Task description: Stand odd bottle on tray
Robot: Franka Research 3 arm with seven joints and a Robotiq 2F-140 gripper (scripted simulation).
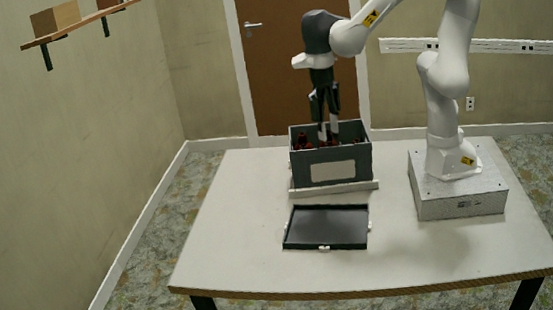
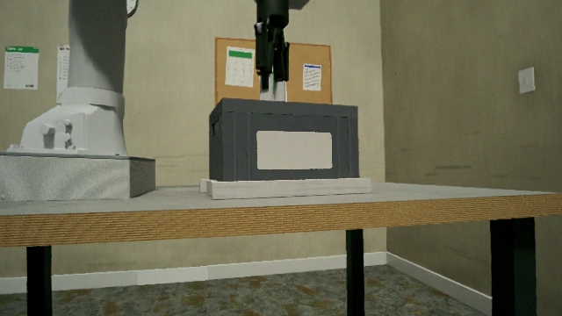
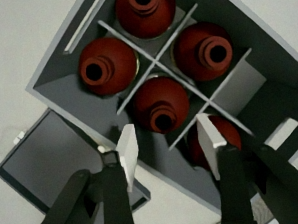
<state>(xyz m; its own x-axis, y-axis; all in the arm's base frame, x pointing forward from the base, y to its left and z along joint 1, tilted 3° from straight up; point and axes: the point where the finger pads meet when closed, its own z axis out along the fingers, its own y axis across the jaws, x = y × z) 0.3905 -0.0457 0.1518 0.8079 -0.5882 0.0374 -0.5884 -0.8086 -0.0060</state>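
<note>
Right now the dark grey crate is 140 mm below my hand and 40 mm to the right of it. Also, from my hand: dark tray (250 mm to the left, 210 mm below).
</note>
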